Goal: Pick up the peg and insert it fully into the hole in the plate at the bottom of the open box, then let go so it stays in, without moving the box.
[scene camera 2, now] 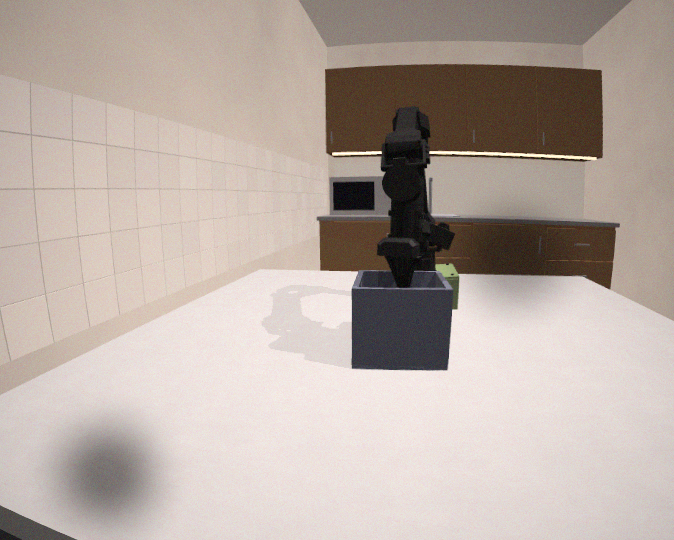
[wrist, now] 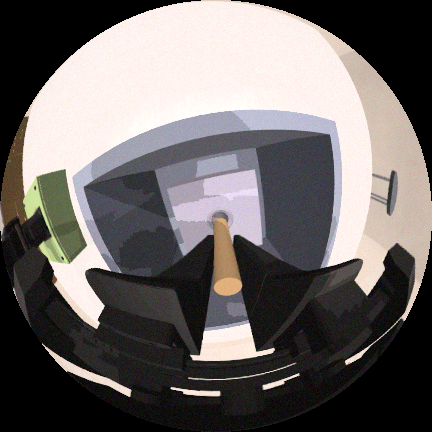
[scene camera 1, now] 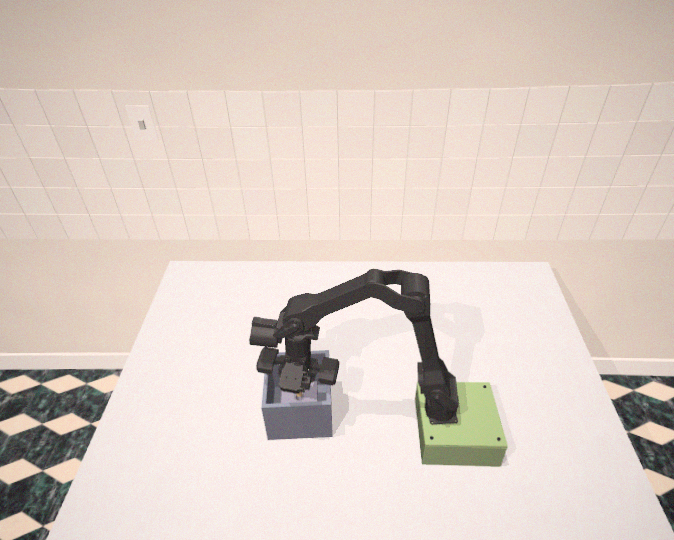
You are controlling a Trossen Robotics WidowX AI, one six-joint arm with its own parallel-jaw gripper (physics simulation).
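Seen in the pictures: gripper, fingertip midpoint: (wrist: pixel 223 240); arm's base, link origin: (wrist: pixel 41 224) (scene camera 1: pixel 441 412).
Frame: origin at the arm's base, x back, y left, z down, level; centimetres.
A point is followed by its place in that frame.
The tan round peg (wrist: pixel 227 257) @[x -33.5, y -7.7, z -5.1 cm] (scene camera 1: pixel 299 396) @[x -33.6, y -7.8, z 1.0 cm] is held between the fingers of my gripper (wrist: pixel 223 240) @[x -33.5, y -8.0, z -2.8 cm] (scene camera 2: pixel 402 283) @[x -33.5, y -8.0, z -2.8 cm], which is shut on it. The fingertips reach below the rim of the open blue-grey box (scene camera 1: pixel 298 421) @[x -33.8, y -0.6, z 0.7 cm] (scene camera 2: pixel 400 329) @[x -41.8, y -9.0, z 1.0 cm] (wrist: pixel 300 118) @[x -38.7, y -1.1, z -5.6 cm]. The pale plate (wrist: pixel 242 192) @[x -36.7, y -6.4, z 2.4 cm] lies at the box's bottom, with a round, grey-ringed hole (wrist: pixel 220 214) in it. In the wrist view the peg's far end overlaps the lower part of the hole. Whether the tip is inside or above the hole cannot be told. The box walls hide the tip in the second scene view.
The arm stands on a green base block (scene camera 1: pixel 472 416) @[x 7.0, y 1.6, z -0.1 cm] (scene camera 2: pixel 448 284) @[x -5.3, y 5.7, z 1.4 cm] (wrist: pixel 70 220) @[x -4.5, y -2.9, z 6.3 cm], to the right of the box in the first scene view. The box stands on a white table (scene camera 1: pixel 196 478) @[x -57.9, y 7.3, z 8.2 cm] (scene camera 2: pixel 253 438) @[x -62.9, y -27.2, z 8.2 cm]. Its four walls surround the fingers. Wall tiles and brown cabinets (scene camera 2: pixel 461 112) are in the background.
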